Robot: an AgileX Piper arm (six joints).
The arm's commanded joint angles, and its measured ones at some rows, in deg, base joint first. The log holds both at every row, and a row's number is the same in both.
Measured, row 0:
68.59 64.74 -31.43 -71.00 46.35 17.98
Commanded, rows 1 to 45:
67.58 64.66 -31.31 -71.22 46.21 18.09
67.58 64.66 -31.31 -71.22 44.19 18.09
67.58 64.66 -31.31 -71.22 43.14 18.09
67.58 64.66 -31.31 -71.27 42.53 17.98
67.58 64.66 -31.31 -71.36 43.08 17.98
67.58 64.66 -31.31 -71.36 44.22 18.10
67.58 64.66 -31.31 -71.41 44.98 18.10
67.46 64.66 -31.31 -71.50 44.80 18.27
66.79 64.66 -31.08 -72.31 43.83 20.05
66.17 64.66 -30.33 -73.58 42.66 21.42
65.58 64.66 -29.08 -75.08 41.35 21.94
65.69 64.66 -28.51 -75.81 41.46 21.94
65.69 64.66 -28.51 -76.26 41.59 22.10
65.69 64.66 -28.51 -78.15 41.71 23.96
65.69 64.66 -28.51 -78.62 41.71 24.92
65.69 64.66 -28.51 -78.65 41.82 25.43
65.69 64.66 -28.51 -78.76 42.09 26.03
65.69 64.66 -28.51 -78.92 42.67 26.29
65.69 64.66 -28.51 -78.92 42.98 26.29
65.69 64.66 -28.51 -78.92 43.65 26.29
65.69 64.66 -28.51 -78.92 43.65 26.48
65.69 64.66 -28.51 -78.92 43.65 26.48
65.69 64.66 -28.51 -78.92 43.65 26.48
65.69 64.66 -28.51 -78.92 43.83 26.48
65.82 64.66 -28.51 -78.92 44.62 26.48
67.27 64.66 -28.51 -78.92 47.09 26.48
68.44 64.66 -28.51 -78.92 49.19 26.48
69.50 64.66 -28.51 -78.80 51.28 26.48
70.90 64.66 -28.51 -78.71 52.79 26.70
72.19 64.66 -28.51 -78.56 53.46 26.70
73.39 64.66 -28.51 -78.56 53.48 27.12
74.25 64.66 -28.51 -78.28 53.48 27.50
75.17 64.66 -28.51 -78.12 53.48 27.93
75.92 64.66 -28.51 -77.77 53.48 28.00
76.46 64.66 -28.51 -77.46 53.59 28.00
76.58 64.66 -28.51 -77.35 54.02 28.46
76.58 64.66 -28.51 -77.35 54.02 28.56
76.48 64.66 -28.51 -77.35 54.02 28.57
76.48 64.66 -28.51 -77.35 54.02 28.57
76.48 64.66 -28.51 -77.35 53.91 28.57
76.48 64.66 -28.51 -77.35 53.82 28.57
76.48 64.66 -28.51 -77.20 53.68 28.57
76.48 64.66 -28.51 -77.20 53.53 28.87
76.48 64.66 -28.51 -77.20 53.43 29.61
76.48 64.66 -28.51 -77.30 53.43 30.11
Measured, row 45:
76.51 64.74 -28.55 -77.33 53.23 28.43
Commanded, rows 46 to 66:
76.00 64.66 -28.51 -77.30 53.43 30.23
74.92 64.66 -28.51 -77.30 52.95 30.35
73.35 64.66 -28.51 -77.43 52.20 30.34
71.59 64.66 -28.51 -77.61 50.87 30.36
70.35 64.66 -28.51 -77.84 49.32 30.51
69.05 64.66 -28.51 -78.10 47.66 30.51
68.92 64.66 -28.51 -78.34 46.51 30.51
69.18 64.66 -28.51 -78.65 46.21 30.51
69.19 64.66 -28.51 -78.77 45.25 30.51
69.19 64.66 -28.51 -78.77 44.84 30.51
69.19 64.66 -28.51 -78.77 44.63 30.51
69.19 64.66 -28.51 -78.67 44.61 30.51
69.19 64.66 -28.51 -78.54 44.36 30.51
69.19 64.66 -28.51 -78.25 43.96 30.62
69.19 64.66 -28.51 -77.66 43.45 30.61
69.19 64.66 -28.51 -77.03 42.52 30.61
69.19 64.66 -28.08 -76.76 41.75 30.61
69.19 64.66 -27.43 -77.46 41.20 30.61
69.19 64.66 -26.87 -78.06 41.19 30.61
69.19 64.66 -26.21 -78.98 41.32 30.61
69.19 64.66 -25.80 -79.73 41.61 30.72
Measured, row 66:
69.57 64.74 -27.61 -77.75 41.86 30.30
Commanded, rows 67 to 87:
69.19 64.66 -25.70 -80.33 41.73 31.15
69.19 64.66 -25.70 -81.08 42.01 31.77
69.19 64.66 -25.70 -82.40 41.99 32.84
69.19 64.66 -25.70 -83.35 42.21 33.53
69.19 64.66 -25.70 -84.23 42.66 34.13
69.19 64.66 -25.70 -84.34 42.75 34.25
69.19 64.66 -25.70 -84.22 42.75 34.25
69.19 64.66 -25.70 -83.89 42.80 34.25
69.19 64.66 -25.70 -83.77 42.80 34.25
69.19 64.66 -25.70 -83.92 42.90 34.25
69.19 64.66 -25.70 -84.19 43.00 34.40
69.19 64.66 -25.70 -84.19 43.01 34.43
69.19 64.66 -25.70 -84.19 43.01 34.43
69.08 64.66 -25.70 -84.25 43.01 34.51
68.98 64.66 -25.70 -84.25 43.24 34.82
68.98 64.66 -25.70 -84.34 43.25 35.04
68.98 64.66 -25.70 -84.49 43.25 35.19
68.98 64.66 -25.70 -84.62 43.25 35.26
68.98 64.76 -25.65 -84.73 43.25 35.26
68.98 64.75 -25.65 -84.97 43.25 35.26
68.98 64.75 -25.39 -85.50 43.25 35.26
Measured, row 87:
69.25 64.74 -25.96 -84.27 42.57 34.82
